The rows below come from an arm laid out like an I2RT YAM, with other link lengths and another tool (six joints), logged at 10 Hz.
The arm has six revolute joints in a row. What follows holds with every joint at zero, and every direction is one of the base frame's.
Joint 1 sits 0.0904 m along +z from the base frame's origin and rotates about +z.
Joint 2 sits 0.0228 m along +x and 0.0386 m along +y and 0.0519 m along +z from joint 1 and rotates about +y.
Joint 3 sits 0.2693 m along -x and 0.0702 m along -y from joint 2 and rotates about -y.
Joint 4 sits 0.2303 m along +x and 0.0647 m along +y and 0.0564 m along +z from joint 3 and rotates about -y.
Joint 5 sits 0.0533 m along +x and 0.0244 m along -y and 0.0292 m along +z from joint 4 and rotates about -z.
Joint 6 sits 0.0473 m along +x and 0.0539 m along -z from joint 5 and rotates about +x.
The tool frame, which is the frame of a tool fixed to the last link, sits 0.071 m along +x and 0.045 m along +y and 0.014 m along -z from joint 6; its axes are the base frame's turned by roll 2.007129, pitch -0.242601 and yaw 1.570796 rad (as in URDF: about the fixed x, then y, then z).
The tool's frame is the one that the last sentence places.
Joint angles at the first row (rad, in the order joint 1, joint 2, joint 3, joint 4, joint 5, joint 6):
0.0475 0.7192 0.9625 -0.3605 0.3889 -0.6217
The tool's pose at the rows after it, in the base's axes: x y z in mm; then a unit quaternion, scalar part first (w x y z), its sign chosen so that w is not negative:
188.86, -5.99, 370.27, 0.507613, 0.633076, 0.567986, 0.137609
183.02, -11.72, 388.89, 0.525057, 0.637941, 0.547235, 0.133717
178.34, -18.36, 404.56, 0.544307, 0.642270, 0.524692, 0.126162
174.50, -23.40, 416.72, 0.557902, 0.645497, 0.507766, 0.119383
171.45, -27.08, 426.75, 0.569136, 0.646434, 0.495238, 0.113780
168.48, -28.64, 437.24, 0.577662, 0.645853, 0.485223, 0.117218
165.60, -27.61, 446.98, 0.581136, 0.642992, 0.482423, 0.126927
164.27, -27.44, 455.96, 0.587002, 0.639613, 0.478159, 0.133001
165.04, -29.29, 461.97, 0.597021, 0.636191, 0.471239, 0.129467
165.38, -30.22, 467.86, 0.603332, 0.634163, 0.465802, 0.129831
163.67, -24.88, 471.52, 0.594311, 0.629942, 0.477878, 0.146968
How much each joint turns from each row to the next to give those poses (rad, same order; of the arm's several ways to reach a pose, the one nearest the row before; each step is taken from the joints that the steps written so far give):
-0.0007 -0.0016 0.0748 -0.0331 0.0400 -0.0052
0.0007 0.0014 0.0612 -0.0187 0.0422 -0.0169
-0.0005 0.0016 0.0455 0.0015 0.0463 -0.0266
-0.0006 0.0042 0.0380 -0.0002 0.0347 -0.0219
0.0006 0.0047 0.0315 0.0022 0.0257 -0.0220
0.0000 0.0037 0.0323 0.0008 0.0096 -0.0097
0.0003 0.0057 0.0369 -0.0130 -0.0090 0.0029
-0.0005 0.0079 0.0302 0.0000 -0.0045 -0.0058
-0.0001 0.0070 0.0114 0.0223 0.0091 -0.0247
-0.0006 0.0076 0.0158 0.0116 0.0038 -0.0122
0.0011 0.0069 0.0319 -0.0410 -0.0369 0.0312

